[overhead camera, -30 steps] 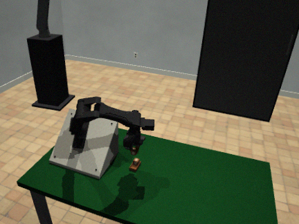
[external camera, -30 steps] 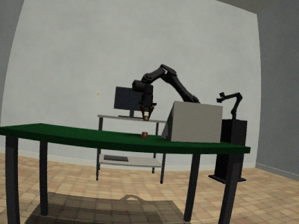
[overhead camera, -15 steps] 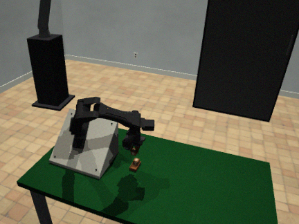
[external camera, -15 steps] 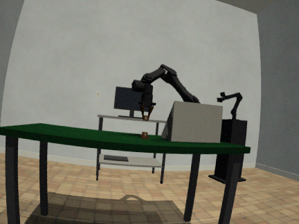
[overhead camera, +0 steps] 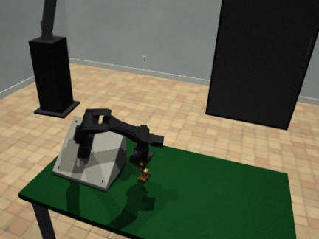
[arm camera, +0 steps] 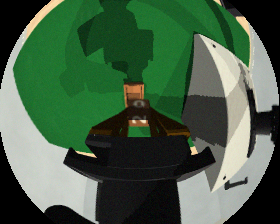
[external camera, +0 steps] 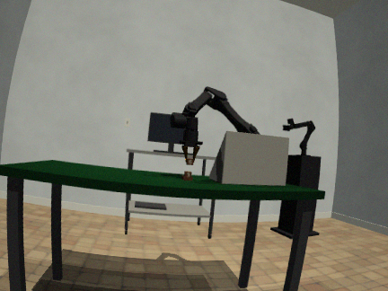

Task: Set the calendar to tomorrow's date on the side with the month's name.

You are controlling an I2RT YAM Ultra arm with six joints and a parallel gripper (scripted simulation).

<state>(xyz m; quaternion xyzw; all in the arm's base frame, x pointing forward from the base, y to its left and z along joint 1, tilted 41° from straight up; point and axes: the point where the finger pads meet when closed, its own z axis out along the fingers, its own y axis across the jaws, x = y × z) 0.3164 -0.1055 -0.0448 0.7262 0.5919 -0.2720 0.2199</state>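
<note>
Now: hand 10 mm short of the wooden calendar tray, 20 mm to the right of it and 80 mm above it.
</note>
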